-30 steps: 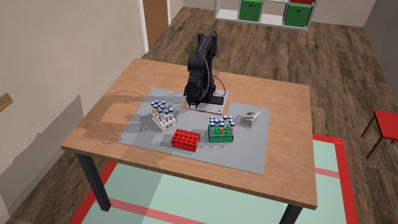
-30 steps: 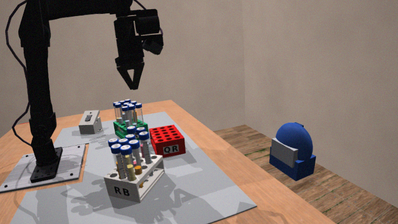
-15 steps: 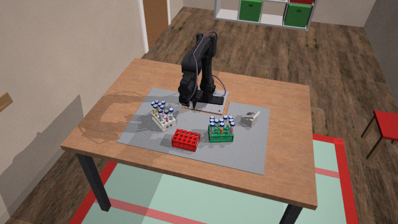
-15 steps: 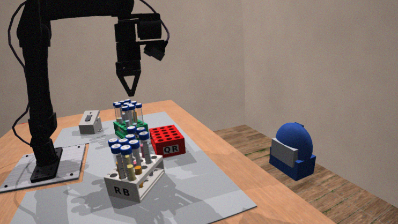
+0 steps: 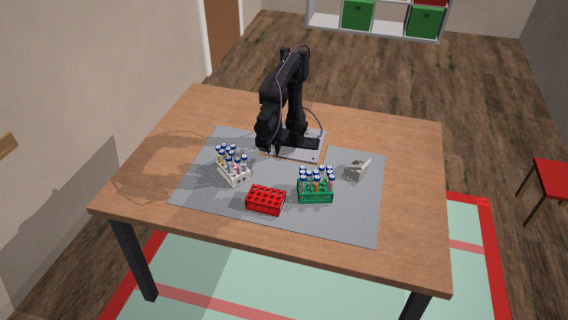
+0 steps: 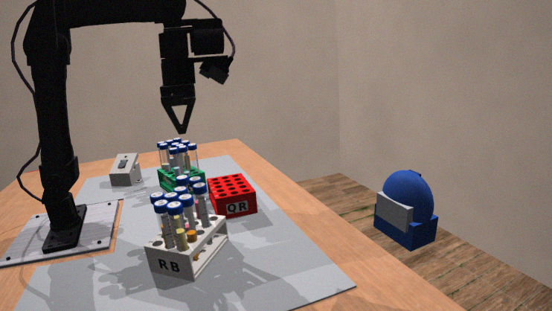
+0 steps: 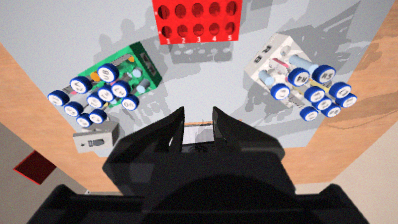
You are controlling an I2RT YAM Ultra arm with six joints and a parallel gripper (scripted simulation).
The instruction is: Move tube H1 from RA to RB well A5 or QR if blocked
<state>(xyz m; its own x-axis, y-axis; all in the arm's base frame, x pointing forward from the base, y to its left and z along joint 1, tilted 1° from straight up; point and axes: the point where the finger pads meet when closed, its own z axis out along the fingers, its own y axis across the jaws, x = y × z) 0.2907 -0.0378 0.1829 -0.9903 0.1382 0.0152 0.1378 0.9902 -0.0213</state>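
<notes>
The clear tube lies 180 mm to the left of my hand, 120 mm below it and 30 mm behind it. The rest, counted from my hand: red rack QR (160 mm below, 80 mm ahead, 10 mm to the right); then grey done button box (300 mm to the left, 160 mm behind, 140 mm below); then white rack RB (170 mm to the right, 160 mm below, 40 mm behind).
</notes>
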